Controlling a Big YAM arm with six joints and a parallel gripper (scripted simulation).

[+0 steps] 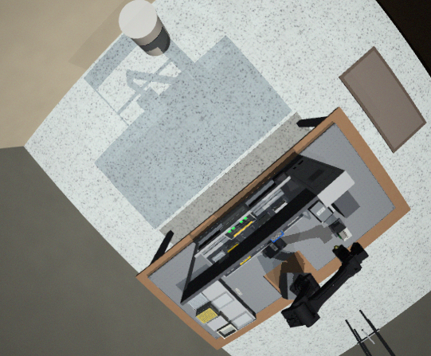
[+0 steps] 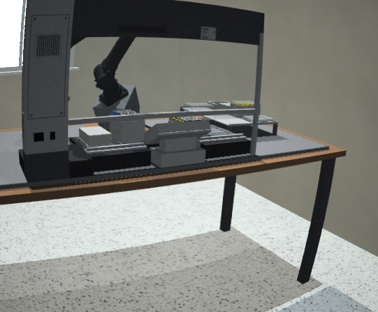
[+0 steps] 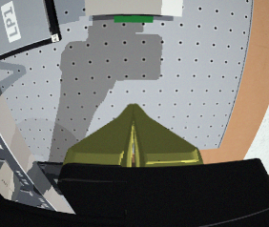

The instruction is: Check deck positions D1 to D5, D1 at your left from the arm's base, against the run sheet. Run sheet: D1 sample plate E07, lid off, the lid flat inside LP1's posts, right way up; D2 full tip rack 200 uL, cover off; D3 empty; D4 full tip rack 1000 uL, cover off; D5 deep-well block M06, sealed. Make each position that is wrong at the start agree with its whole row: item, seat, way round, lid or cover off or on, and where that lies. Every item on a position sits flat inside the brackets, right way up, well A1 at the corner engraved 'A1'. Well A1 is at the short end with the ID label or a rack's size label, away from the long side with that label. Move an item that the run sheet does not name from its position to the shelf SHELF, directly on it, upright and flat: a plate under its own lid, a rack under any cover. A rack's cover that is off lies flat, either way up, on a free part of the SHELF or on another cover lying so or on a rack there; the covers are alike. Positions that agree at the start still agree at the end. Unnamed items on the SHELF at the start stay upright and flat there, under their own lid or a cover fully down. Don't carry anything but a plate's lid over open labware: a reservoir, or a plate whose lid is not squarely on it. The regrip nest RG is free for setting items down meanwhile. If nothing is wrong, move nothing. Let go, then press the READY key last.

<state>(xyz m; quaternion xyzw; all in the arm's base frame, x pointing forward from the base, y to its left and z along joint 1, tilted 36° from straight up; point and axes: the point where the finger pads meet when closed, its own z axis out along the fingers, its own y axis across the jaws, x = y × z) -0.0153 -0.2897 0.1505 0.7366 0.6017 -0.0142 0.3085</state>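
Right now my hand is 7 cm to the left of the key box, 7 cm above it and 2 cm past it. The rest, counted from my hand: white deep-well block 36 cm ahead, 7 cm below; dark square nest 25 cm ahead, 24 cm to the left, 14 cm below; blue tip rack 38 cm ahead, 12 cm to the left, 2 cm below.
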